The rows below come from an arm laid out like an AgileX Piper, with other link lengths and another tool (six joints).
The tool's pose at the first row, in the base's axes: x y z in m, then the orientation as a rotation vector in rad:
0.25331 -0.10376 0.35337 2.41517 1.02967 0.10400
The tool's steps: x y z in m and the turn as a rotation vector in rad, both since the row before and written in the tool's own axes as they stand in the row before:
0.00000 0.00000 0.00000 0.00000 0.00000 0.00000
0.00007 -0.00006 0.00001 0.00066 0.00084 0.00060
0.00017 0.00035 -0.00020 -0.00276 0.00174 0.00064
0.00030 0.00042 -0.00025 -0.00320 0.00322 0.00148
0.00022 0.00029 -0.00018 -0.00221 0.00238 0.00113
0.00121 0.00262 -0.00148 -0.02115 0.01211 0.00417
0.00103 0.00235 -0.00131 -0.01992 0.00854 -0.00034
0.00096 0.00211 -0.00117 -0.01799 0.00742 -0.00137
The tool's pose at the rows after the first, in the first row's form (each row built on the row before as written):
0.25331 -0.10376 0.35337 2.41517 1.02967 0.10400
0.25332 -0.10368 0.35332 2.41624 1.02952 0.10491
0.25362 -0.10368 0.35364 2.41442 1.02873 0.10860
0.25404 -0.10361 0.35402 2.41292 1.02747 0.11460
0.25434 -0.10355 0.35429 2.41196 1.02654 0.11897
0.25650 -0.10361 0.35671 2.39723 1.02071 0.14535
0.25835 -0.10369 0.35892 2.38043 1.01889 0.16501
0.26000 -0.10371 0.36092 2.36455 1.01828 0.18189

